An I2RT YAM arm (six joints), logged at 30 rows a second.
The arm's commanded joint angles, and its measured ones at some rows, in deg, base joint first. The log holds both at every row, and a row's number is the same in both.
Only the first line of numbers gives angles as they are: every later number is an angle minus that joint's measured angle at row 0.
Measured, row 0:
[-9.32, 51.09, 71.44, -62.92, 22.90, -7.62]
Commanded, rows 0 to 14:
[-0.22, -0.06, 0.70, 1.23, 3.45, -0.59]
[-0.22, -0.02, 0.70, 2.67, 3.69, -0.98]
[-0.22, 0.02, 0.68, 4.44, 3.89, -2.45]
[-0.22, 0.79, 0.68, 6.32, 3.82, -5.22]
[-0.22, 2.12, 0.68, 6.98, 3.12, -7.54]
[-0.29, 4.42, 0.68, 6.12, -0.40, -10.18]
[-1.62, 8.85, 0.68, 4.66, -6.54, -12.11]
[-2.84, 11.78, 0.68, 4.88, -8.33, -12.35]
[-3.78, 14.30, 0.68, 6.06, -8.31, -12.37]
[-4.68, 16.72, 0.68, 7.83, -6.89, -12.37]
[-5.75, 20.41, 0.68, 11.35, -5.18, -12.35]
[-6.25, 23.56, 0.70, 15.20, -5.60, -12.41]
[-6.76, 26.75, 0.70, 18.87, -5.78, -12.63]
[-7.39, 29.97, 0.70, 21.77, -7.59, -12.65]
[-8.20, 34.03, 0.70, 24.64, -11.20, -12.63]
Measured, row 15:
[-6.49, 26.93, 0.33, 20.68, -5.43, -11.63]
